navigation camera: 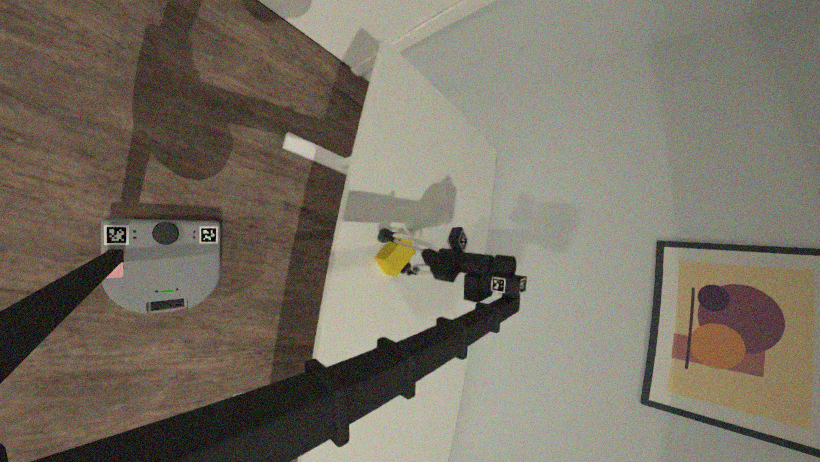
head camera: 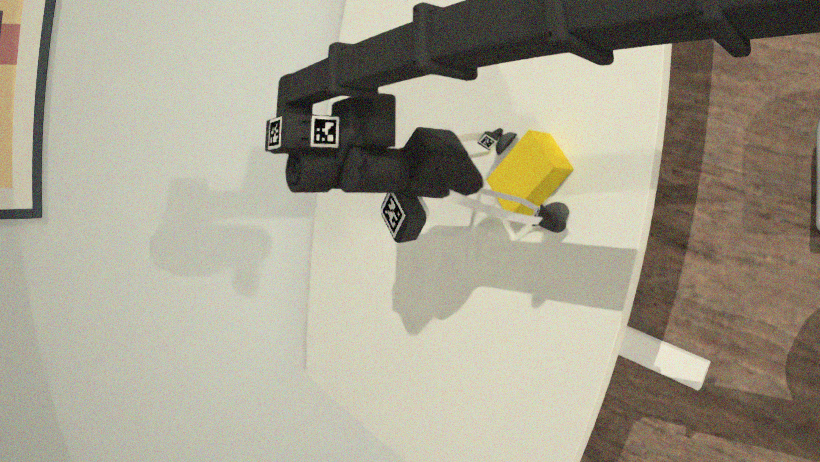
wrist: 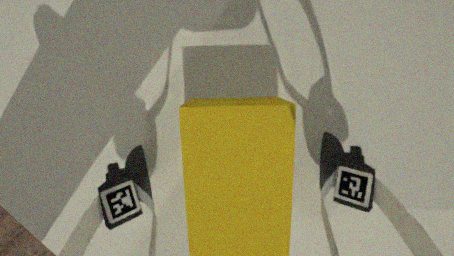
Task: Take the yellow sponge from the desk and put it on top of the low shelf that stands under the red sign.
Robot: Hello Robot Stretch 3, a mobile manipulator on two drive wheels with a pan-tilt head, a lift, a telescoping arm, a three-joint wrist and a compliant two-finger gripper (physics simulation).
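Seen in the pictures: gripper, fingertip midpoint: (navigation camera: 391, 252) (head camera: 538, 178); robot's base, link origin: (navigation camera: 166, 232).
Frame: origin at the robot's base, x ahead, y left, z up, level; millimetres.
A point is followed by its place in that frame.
Note:
The yellow sponge (head camera: 525, 172) @(x -27, y -491, z 765 mm) (navigation camera: 394, 258) @(x -31, y -475, z 765 mm) (wrist: 237, 190), a thick block, sits on the white desk (head camera: 459, 373) @(x 282, y -650, z 721 mm) (navigation camera: 413, 143) @(x 308, y -582, z 721 mm) (wrist: 405, 60). My gripper (head camera: 529, 179) @(x -22, y -505, z 720 mm) (navigation camera: 398, 251) @(x -22, y -505, z 720 mm) (wrist: 234, 158) @(x -22, y -505, z 720 mm) is open, one finger on each side of the sponge. In the wrist view a gap shows between each fingertip and the sponge's long sides. The sponge's near end runs out of the bottom of that view. How high the fingertips are over the desk top is hard to tell. The low shelf and the red sign do not show in these views.
My arm (head camera: 487, 43) @(x -87, y -257, z 1071 mm) (navigation camera: 355, 355) @(x -82, y -158, z 1036 mm) reaches across the desk. A wall with a framed picture (head camera: 10, 114) @(x -163, y -1100, z 1433 mm) (navigation camera: 740, 315) @(x -172, y -1098, z 1588 mm) stands behind the desk. A white desk leg (head camera: 682, 367) (navigation camera: 299, 146) juts out over the wooden floor. My grey base (navigation camera: 166, 269) @(x -116, y 0, z 160 mm) stands on the floor in front.

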